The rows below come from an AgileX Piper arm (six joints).
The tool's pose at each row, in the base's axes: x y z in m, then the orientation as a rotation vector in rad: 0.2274, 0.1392, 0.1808, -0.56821, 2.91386, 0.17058; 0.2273, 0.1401, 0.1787, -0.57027, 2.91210, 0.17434; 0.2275, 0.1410, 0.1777, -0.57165, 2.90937, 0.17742; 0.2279, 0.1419, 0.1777, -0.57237, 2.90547, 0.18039; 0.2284, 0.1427, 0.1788, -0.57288, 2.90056, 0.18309; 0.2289, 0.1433, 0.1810, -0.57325, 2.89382, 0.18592; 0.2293, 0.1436, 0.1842, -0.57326, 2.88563, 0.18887; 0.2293, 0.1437, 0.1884, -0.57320, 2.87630, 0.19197; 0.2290, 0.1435, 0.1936, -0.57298, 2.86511, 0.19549; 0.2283, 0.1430, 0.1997, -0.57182, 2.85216, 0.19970; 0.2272, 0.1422, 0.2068, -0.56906, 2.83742, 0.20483; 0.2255, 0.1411, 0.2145, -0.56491, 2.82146, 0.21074; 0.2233, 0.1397, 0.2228, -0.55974, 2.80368, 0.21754; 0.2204, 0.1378, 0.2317, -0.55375, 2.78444, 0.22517; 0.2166, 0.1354, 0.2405, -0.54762, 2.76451, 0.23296; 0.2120, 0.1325, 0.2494, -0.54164, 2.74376, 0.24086
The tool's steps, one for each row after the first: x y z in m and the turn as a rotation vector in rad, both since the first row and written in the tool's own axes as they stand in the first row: 0.0002, 0.0007, 0.0022, -0.00244, -0.00153, -0.00142; -0.0002, 0.0014, 0.0033, -0.00424, -0.00408, -0.00262; -0.0009, 0.0020, 0.0035, -0.00576, -0.00789, -0.00362; -0.0018, 0.0027, 0.0026, -0.00694, -0.01270, -0.00468; -0.0029, 0.0032, 0.0006, -0.00795, -0.01930, -0.00598; -0.0040, 0.0036, -0.0024, -0.00883, -0.02739, -0.00731; -0.0048, 0.0040, -0.0065, -0.00966, -0.03659, -0.00879; -0.0054, 0.0044, -0.0117, -0.01053, -0.04764, -0.01050; -0.0057, 0.0047, -0.0178, -0.01157, -0.06064, -0.01188; -0.0057, 0.0049, -0.0251, -0.01288, -0.07577, -0.01248; -0.0052, 0.0052, -0.0330, -0.01448, -0.09242, -0.01235; -0.0042, 0.0054, -0.0416, -0.01642, -0.11110, -0.01181; -0.0025, 0.0054, -0.0510, -0.01873, -0.13140, -0.01093; 0.0002, 0.0054, -0.0605, -0.02113, -0.15239, -0.01004; 0.0038, 0.0052, -0.0703, -0.02359, -0.17414, -0.00938
